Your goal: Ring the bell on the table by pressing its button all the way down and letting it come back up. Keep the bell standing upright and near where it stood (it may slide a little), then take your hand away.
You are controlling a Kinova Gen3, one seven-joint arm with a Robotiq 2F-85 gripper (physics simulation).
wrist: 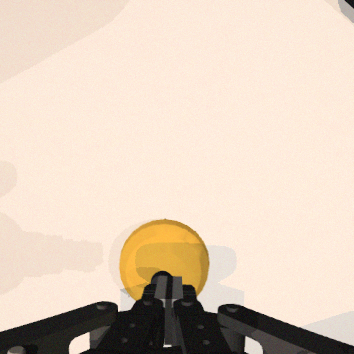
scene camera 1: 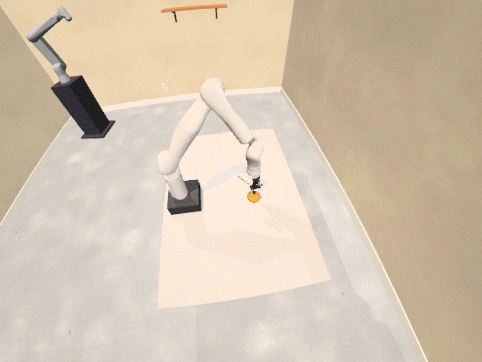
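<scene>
The yellow domed bell stands upright on the pale table top. Its black button shows at the middle of the dome in the wrist view, partly hidden behind the fingertips and slightly left of them. My gripper is shut and empty, pointing down over the bell, with its fingertips over the button. The small gap or contact between fingertips and button cannot be made out.
The arm's dark base block stands left of the bell. A second grey arm on a black pedestal stands at the back left. An orange shelf hangs on the back wall. A long wall runs along the right.
</scene>
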